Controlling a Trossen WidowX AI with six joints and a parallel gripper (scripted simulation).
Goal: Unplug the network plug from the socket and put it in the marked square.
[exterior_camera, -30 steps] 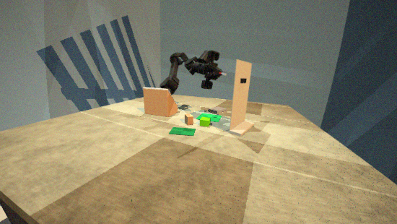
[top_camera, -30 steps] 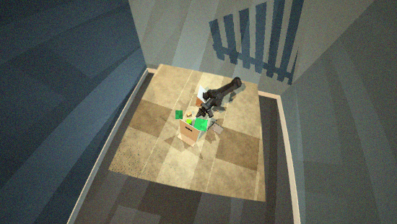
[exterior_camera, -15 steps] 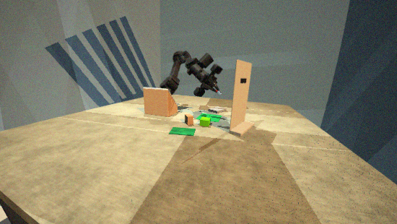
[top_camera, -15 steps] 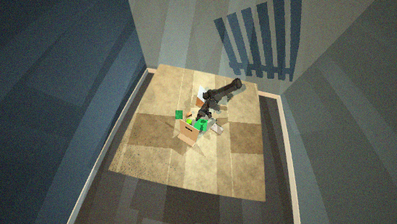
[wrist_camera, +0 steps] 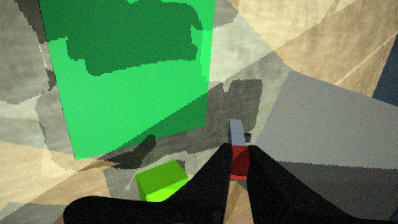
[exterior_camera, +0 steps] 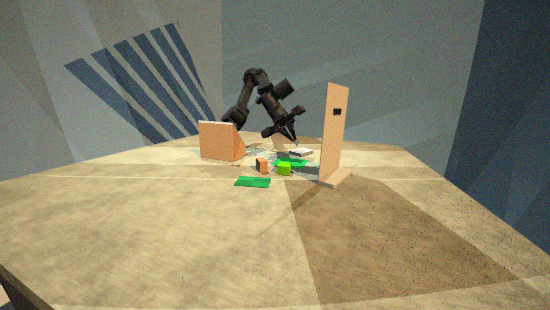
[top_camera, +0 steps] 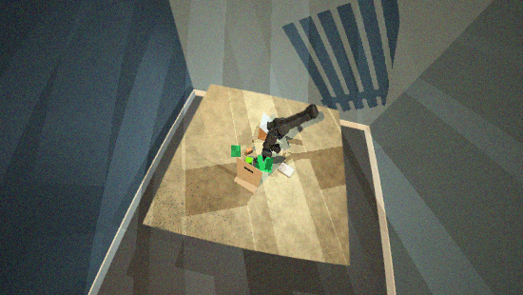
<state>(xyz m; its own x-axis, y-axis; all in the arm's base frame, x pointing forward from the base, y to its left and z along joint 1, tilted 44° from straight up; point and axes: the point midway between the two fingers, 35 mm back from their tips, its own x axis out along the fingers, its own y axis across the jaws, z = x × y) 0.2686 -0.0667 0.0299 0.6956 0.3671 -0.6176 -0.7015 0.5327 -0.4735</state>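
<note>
My gripper tip is 9 cm above the flat green square, 2 cm to the right of it and 1 cm past it. From my gripper tip the other things lie so: upright tan panel 14 cm ahead, 10 cm to the right, 4 cm above.
</note>
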